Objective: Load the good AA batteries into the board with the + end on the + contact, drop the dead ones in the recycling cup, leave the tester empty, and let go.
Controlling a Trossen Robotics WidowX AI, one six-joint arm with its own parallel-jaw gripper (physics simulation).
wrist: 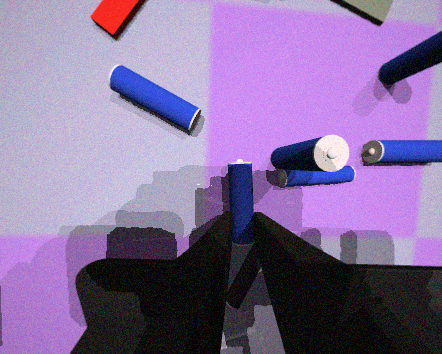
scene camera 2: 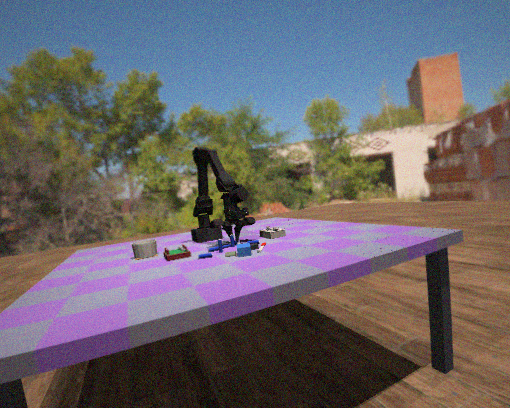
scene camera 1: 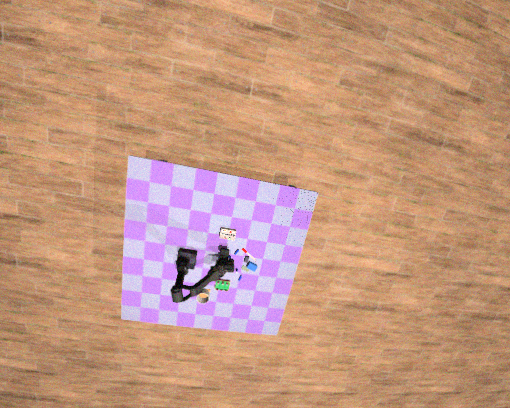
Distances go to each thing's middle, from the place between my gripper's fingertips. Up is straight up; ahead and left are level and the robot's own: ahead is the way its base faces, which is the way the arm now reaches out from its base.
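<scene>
Black cylinder (wrist: 251, 266), 30 mm behind my hand.
</scene>
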